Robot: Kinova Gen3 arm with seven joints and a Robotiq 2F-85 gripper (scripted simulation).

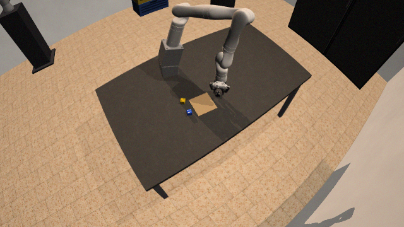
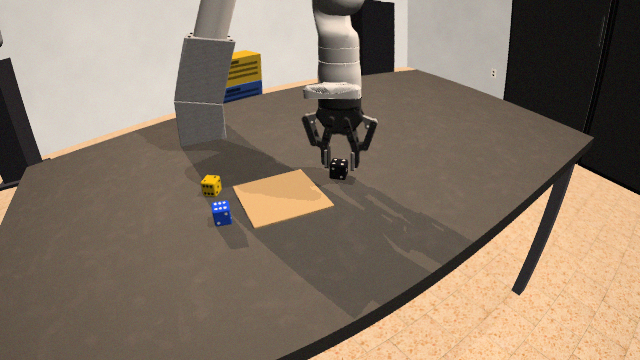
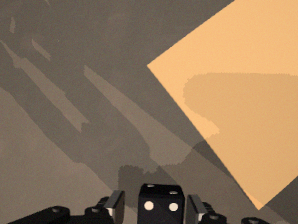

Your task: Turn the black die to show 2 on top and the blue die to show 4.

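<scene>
The black die lies 20 mm below my hand. The rest, counted from my hand: blue die: 50 mm ahead, 240 mm to the right, 20 mm below; then yellow die: 50 mm behind, 240 mm to the right, 20 mm below; then tan mat: 20 mm ahead, 130 mm to the right, 40 mm below.
</scene>
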